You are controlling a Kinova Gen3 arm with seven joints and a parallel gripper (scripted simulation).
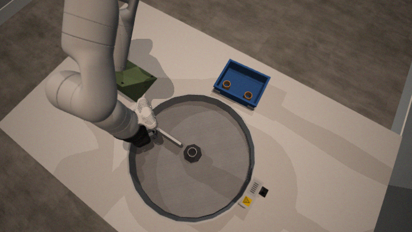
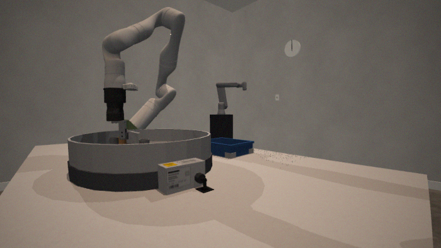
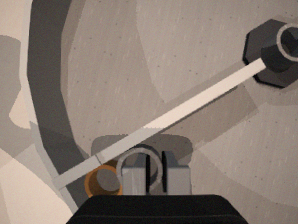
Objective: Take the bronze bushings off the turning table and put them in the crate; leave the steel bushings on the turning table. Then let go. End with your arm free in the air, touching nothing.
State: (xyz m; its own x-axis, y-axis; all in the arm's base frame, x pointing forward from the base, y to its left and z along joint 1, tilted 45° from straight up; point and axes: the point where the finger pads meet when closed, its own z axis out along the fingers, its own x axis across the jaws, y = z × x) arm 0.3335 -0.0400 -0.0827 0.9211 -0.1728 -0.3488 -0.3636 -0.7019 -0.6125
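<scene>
My gripper is now 140 mm short of the round turning table, 50 mm to the right of it and 40 mm above it. Round my hand: blue crate (390 mm to the left, 90 mm ahead, 70 mm below).
</scene>
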